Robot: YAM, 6 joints.
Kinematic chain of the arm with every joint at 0, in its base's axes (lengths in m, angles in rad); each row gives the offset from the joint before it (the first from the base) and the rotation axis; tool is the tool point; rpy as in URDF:
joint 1: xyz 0 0 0.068 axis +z
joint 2: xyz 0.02 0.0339 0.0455 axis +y
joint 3: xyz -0.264 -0.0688 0 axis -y
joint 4: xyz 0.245 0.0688 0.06 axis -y
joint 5: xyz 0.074 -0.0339 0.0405 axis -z
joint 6: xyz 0.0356 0 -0.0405 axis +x
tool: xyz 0 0 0 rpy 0 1.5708 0
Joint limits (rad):
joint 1: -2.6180..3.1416
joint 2: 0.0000..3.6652
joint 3: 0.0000..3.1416
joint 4: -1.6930..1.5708
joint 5: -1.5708..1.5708
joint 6: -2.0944..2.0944
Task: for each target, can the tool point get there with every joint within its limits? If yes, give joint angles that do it. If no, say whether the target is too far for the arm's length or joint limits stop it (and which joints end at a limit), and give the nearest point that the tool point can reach.
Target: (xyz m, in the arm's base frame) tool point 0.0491 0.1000 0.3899
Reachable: yes | joints 1.0146 0.5932 0.5111 1.0551 -0.3165 -0.7413
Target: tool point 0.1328 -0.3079 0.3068
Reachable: yes | joints -1.0691 1.5586 1.2878 -0.4991 1.0920 -0.1740
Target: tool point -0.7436 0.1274 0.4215
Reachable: no: too far | nearest point -0.5886 0.1008 0.3555 | short by 0.171 m
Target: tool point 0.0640 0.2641 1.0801
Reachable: no: too far | nearest point 0.0419 0.1727 0.7191 | short by 0.373 m
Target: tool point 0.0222 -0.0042 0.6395
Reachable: yes | joints 0.6253 0.8979 1.7985 0.1237 0.4784 0.7062
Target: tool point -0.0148 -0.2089 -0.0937
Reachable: yes | joints -1.6004 2.6759 0.9895 -0.6860 0.2436 -0.8460
